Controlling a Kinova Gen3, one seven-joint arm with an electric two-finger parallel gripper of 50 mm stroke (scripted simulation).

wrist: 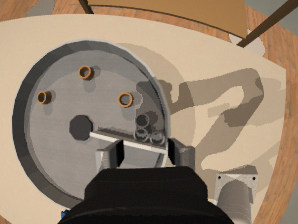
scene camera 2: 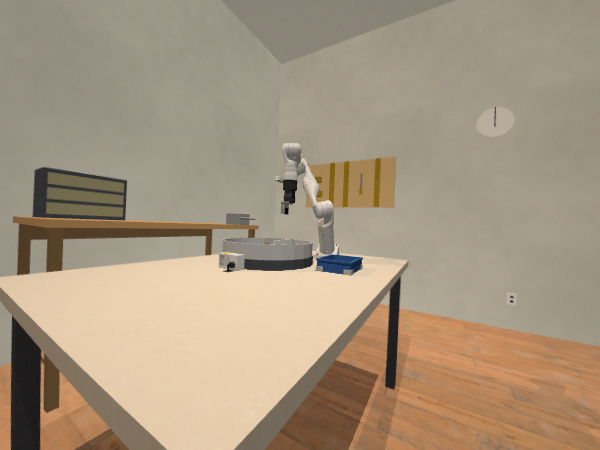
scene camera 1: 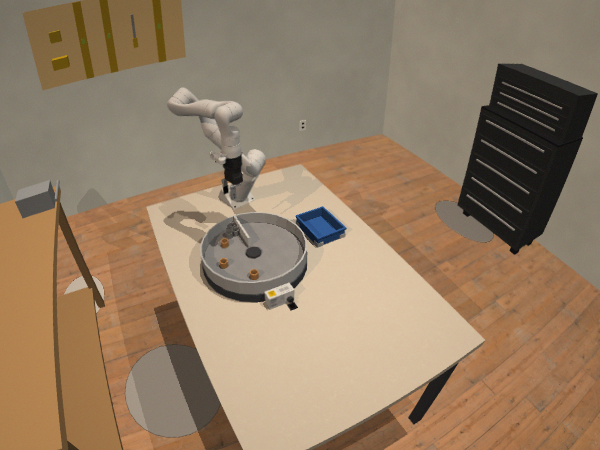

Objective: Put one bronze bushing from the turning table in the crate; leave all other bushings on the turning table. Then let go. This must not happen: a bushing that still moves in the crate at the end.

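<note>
My gripper (wrist: 145,148) visible. Blue crate (scene camera 1: 319,224), (scene camera 2: 347,265). Grey turning table (scene camera 1: 274,250), (wrist: 57,134).
</note>
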